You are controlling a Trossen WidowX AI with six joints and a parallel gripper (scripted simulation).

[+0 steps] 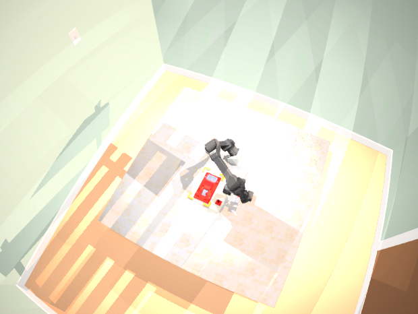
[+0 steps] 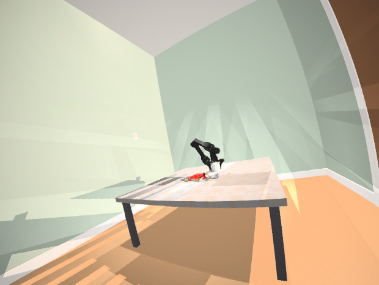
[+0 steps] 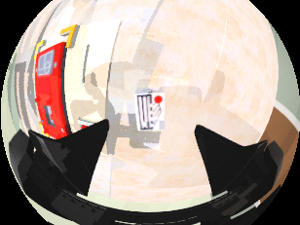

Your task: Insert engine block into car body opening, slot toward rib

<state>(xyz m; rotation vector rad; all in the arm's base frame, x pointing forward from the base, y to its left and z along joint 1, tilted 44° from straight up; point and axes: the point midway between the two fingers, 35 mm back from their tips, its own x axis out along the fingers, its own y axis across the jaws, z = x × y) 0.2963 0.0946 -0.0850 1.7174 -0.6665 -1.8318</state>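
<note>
Now: the engine block 10 mm to the right of my gripper tip and 50 mm below it.
</note>
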